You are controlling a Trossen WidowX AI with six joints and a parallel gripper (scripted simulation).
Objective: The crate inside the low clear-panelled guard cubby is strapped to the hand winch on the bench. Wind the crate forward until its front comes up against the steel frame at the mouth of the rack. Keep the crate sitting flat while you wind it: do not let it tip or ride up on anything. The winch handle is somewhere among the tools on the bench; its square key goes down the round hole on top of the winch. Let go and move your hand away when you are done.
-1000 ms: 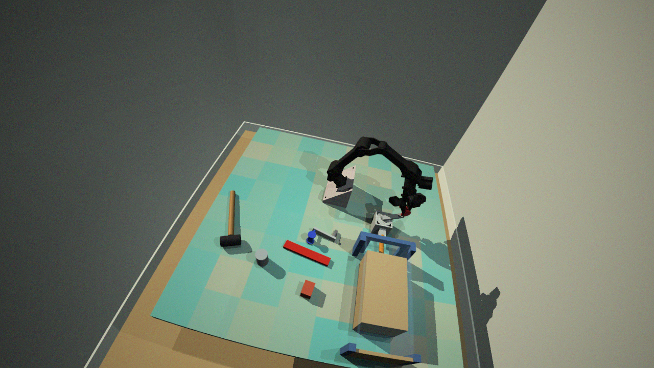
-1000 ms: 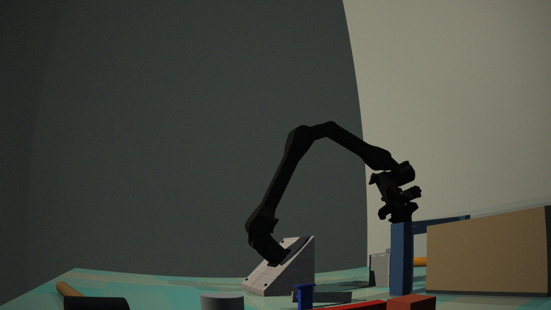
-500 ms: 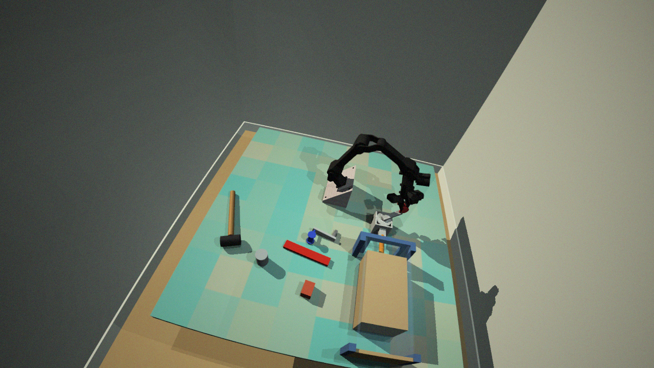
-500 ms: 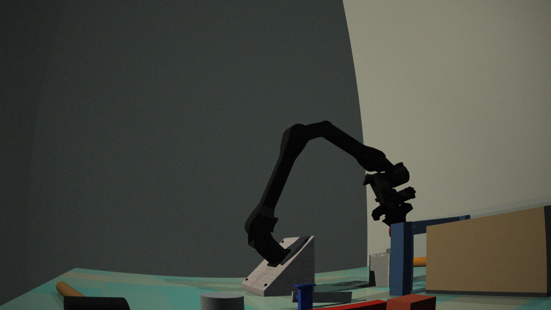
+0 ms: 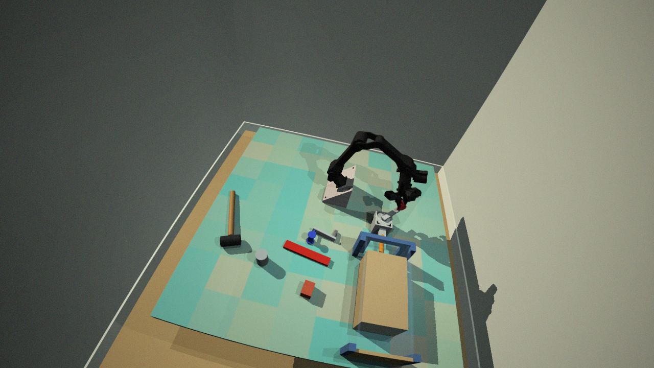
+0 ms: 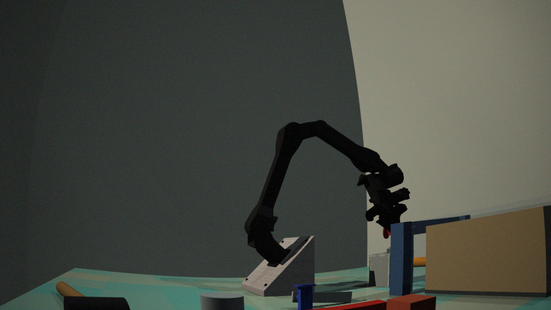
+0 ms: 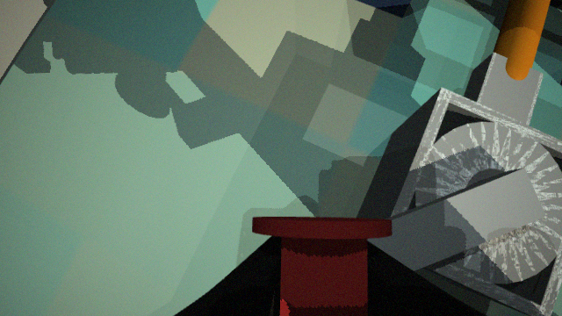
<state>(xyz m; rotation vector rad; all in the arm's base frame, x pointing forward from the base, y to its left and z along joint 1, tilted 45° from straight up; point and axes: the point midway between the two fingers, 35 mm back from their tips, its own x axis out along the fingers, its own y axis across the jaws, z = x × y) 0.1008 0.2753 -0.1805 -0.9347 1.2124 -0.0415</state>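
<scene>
The winch handle is 3 cm to the right of my gripper tip, 3 cm below it and 1 cm ahead of it. The rest, counted from my gripper tip: red knob 2 cm behind, 1 cm to the right; blue steel frame 22 cm ahead, 7 cm to the right, 3 cm below; grey winch 10 cm below, 8 cm to the right, 4 cm ahead.
</scene>
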